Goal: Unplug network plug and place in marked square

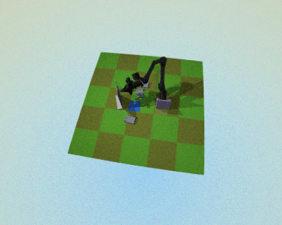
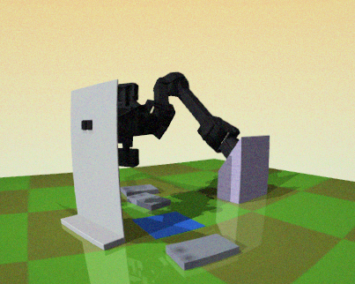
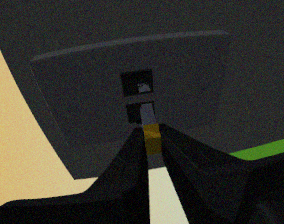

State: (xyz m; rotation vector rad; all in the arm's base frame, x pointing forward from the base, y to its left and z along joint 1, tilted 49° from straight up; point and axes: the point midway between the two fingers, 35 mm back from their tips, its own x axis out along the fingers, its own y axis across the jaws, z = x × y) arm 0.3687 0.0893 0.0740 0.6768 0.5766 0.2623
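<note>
The blue marked square is 12 cm behind my gripper tip, 4 cm to the left of it and 22 cm below it. Also, from my gripper tip: grey panel (4 cm ahead, 1 cm to the left, 8 cm below); then plug (right at my gripper tip).
</note>
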